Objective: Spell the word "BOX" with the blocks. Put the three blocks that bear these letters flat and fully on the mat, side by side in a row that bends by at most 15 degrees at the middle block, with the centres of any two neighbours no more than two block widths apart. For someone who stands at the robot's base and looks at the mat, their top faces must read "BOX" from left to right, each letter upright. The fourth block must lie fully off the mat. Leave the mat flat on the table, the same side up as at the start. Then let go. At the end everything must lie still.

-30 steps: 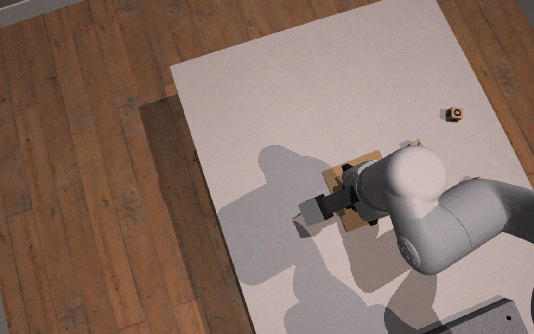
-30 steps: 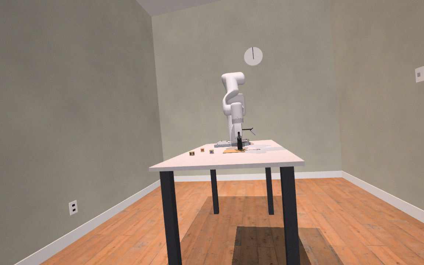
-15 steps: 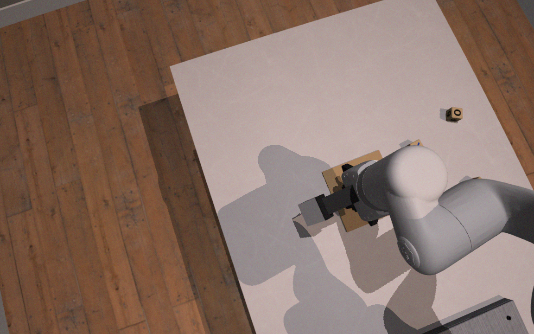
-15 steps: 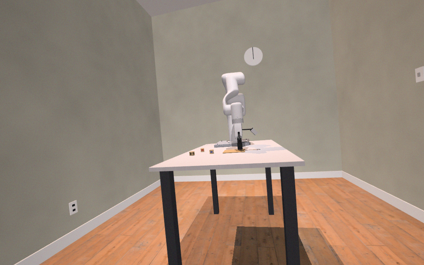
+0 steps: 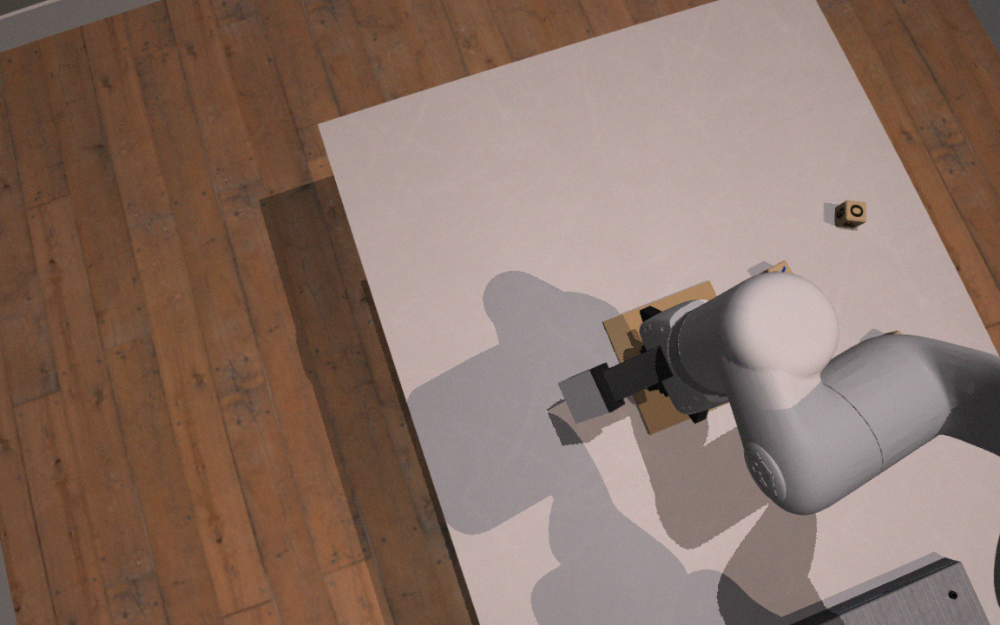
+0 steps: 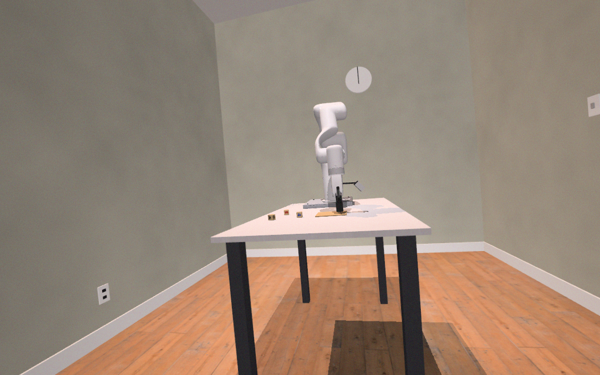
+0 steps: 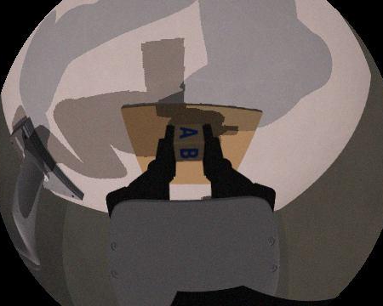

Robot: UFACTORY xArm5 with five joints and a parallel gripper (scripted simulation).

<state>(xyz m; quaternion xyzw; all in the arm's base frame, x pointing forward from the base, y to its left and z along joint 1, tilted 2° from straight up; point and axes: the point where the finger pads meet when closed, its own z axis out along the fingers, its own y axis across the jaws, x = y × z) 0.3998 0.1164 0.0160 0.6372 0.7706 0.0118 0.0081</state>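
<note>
Right now the tan mat is 40 mm to the right of my hand, 30 mm below it and 10 mm ahead of it.
</note>
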